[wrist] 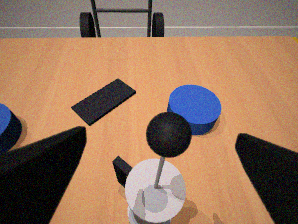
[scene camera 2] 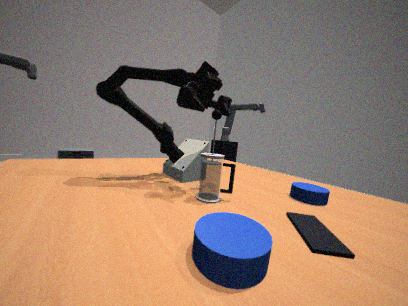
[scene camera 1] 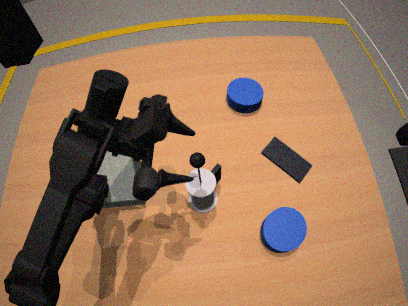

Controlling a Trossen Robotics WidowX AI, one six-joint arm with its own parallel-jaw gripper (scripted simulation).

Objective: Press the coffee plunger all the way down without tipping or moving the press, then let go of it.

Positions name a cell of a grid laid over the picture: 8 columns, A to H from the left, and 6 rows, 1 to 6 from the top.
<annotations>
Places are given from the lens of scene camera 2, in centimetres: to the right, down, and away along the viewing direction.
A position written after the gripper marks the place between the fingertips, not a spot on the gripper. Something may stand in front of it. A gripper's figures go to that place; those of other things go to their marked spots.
gripper (scene camera 2: E3): 4, -12, 46
coffee press (scene camera 2: E4): 2, 3, 44
</annotations>
